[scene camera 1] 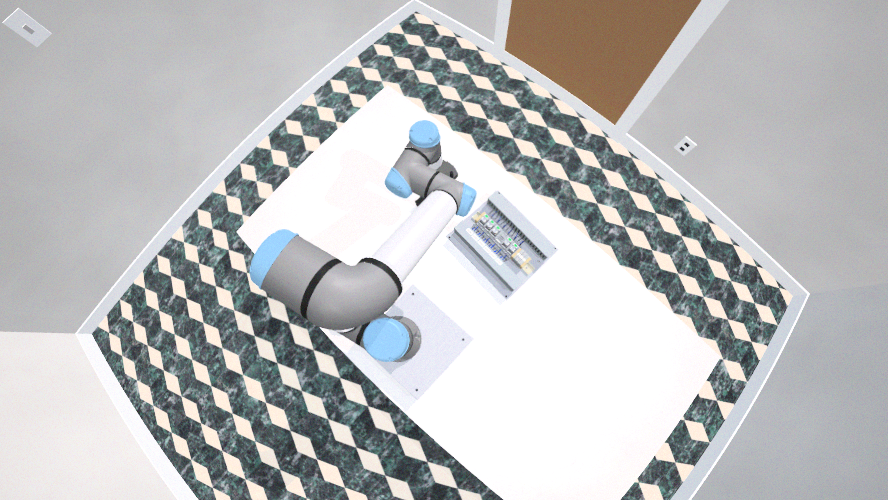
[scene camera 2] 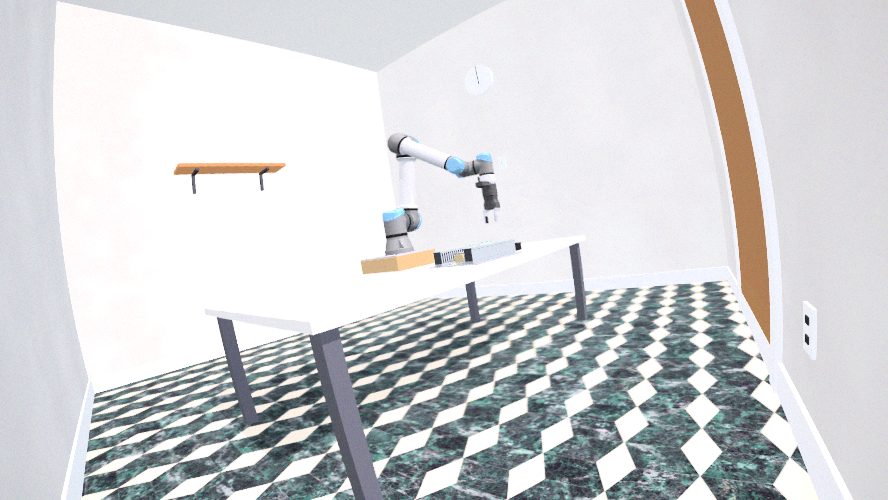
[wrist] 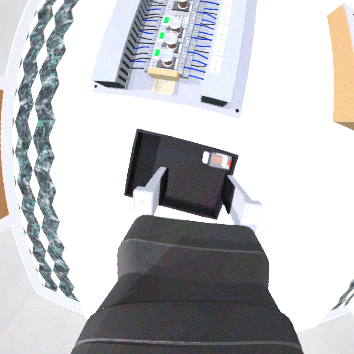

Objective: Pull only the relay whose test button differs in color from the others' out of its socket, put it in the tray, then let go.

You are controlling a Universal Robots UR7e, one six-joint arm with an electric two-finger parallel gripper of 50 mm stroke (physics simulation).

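Seen in the pictures: gripper, fingertip midpoint: (scene camera 2: 491, 222) (wrist: 194, 182); arm's base, link origin: (scene camera 2: 399, 253).
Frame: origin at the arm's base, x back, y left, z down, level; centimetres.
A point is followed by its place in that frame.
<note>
In the wrist view the relay with the red test button (wrist: 216, 160) {x -42.8, y 16.8, z 4.4 cm} lies on its side inside the black tray (wrist: 132, 162) {x -56.1, y 17.5, z 4.6 cm}, near the corner at the upper right. My gripper (wrist: 194, 182) {x -46.5, y 17.0, z -7.7 cm} (scene camera 2: 491, 220) {x -46.5, y 17.0, z -7.7 cm} is open and empty. It hangs above the tray, and the relay is apart from both fingers, beyond their tips. Relays with green test buttons (wrist: 167, 60) (scene camera 1: 495, 229) stand in a row in their sockets on the grey panel (wrist: 195, 102) {x -46.2, y 7.6, z 7.2 cm} (scene camera 1: 506, 293) {x -34.5, y -20.0, z 7.2 cm}. The arm hides the tray in the first scene view.
The panel has a slotted wire duct (wrist: 111, 62) {x -58.5, y 2.0, z 1.2 cm} and a second duct (wrist: 220, 85) {x -43.0, y 6.0, z 1.2 cm} along its sides, with blue wires between. It stands close beyond the tray. The wooden robot base block (wrist: 344, 75) {x -16.5, y -2.0, z 3.8 cm} (scene camera 2: 397, 263) {x -14.5, y -19.6, z 3.9 cm} stands to the right in the wrist view.
</note>
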